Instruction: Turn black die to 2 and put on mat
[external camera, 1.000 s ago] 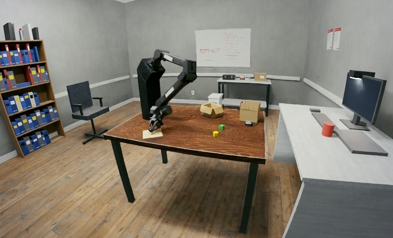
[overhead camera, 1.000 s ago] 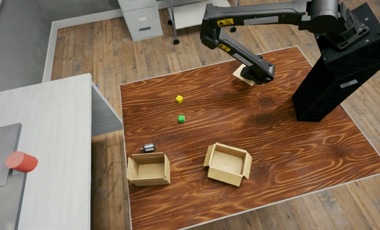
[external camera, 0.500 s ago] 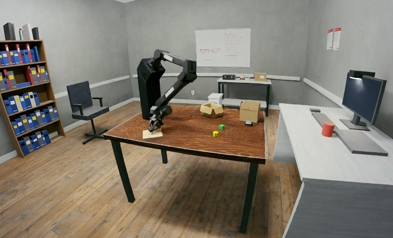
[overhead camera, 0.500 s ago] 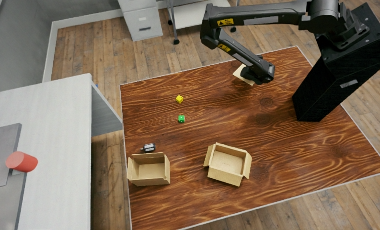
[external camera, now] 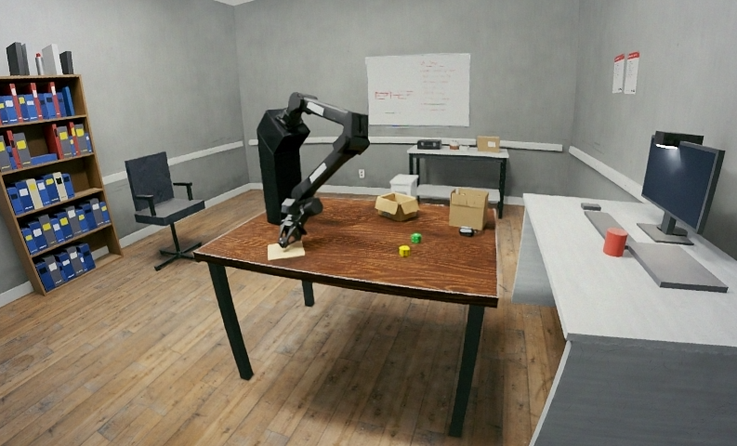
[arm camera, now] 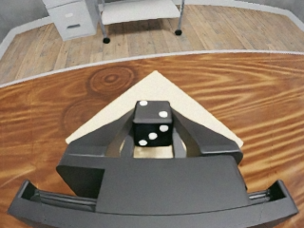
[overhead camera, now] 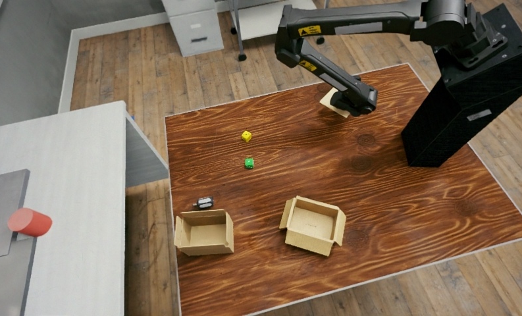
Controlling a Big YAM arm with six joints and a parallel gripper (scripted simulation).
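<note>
The black die lies right at my hand. From my hand the other things lie so: yellow die: 46 cm ahead, 7 cm to the left, 2 cm below; then mat: 3 cm below, 1 cm to the left; then green die: 49 cm ahead, 20 cm to the left, 2 cm below.
</note>
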